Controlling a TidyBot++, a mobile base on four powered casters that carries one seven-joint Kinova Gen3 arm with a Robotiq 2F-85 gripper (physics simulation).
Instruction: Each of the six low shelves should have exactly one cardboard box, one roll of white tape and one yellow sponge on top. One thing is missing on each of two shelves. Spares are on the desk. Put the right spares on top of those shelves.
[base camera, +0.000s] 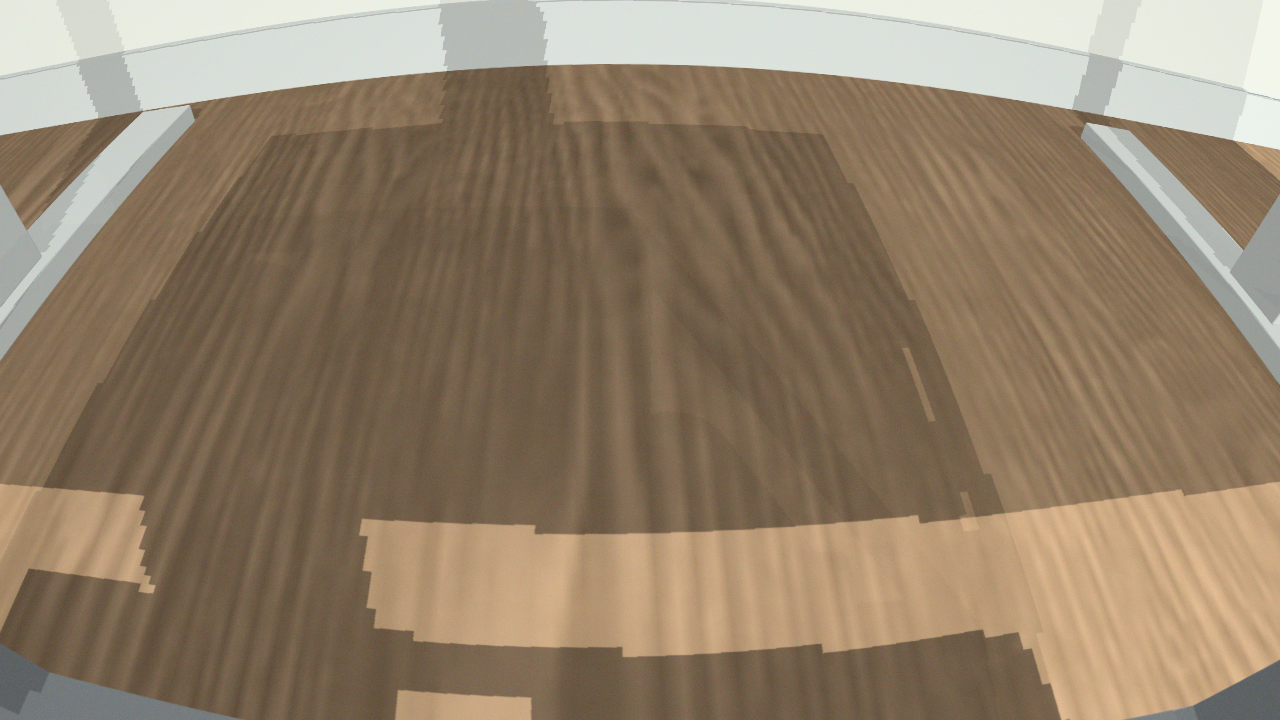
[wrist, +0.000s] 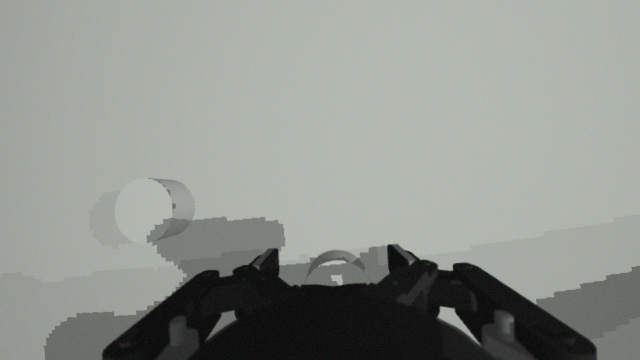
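Observation:
In the wrist view a white tape roll (wrist: 144, 210) stands on the pale desk top (wrist: 350, 125), left of the gripper. A second white tape roll (wrist: 336, 256) shows partly between the fingertips, its lower part hidden behind the dark gripper body. My gripper (wrist: 332, 258) is open, with its fingers apart on either side of this second roll and not closed on it. How far the fingertips are above the desk is hard to tell. No cardboard box, yellow sponge or low shelf shows clearly in either view.
In the base camera view the wooden floor (base camera: 581, 358) stretches to a pale wall (base camera: 716, 53). Light grey rails (base camera: 116, 192) (base camera: 1172, 223) run along the floor at the left and right. Shadows of the arm and gripper fall across the pale desk top in the wrist view.

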